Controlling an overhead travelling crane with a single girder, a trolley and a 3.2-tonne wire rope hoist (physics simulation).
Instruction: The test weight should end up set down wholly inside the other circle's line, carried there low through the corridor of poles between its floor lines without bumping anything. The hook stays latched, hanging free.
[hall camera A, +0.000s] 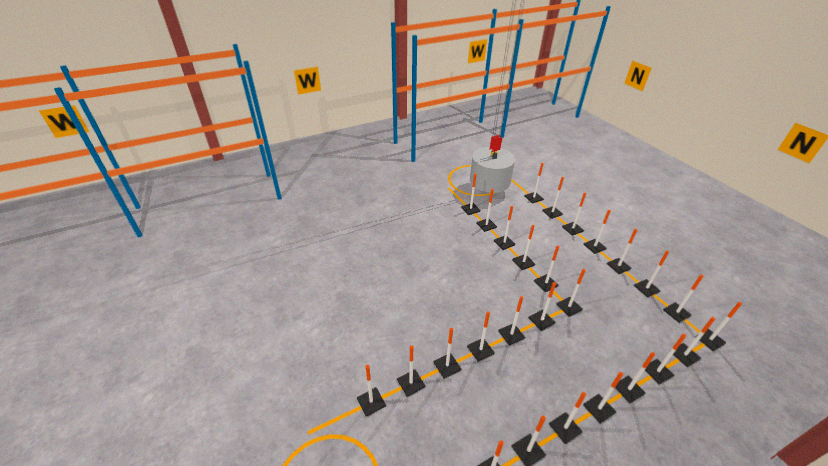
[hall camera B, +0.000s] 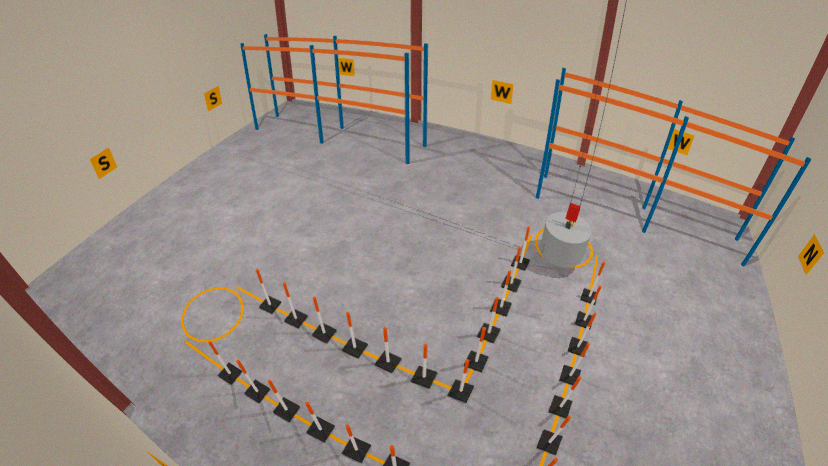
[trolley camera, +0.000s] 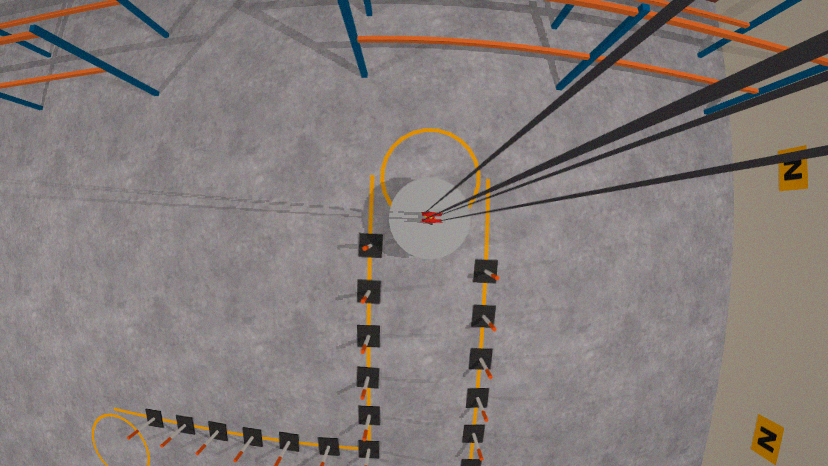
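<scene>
The grey cylindrical test weight hangs upright and low, its shadow offset on the floor. The hook, under the red block, is shut on the weight's top. In the trolley view the weight overlaps the near part of the far circle's line and reaches out of it toward the corridor. It is between the two floor lines, apart from the first poles. The exact gap under the weight is hard to tell.
The first left pole and first right pole flank the corridor mouth. The corridor bends toward another circle. A blue and orange rack stands beyond the far circle.
</scene>
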